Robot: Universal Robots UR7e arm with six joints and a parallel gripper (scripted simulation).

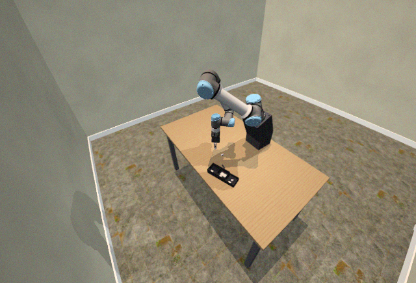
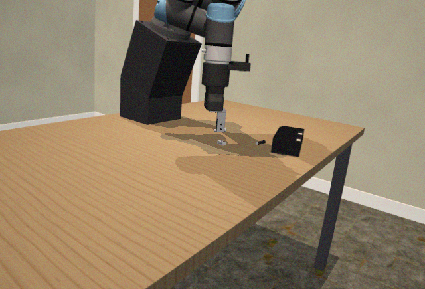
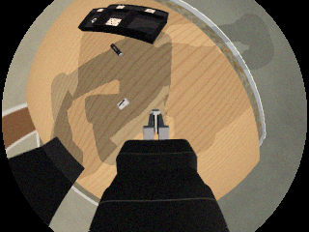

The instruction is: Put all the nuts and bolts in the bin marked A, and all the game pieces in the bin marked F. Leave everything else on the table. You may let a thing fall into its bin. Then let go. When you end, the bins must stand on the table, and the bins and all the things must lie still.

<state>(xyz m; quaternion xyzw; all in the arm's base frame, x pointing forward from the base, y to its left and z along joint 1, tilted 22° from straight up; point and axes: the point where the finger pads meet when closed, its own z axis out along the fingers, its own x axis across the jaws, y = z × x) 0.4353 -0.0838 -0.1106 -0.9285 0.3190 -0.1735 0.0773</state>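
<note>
Now: hand 10 mm above the bolt. Also, from my hand: small ring-shaped piece 40 mm ahead, 340 mm to the left, 70 mm below; then white speckled piece 70 mm ahead, 260 mm to the left, 70 mm below; then black bin 80 mm ahead, 260 mm to the left, 60 mm below.
</note>
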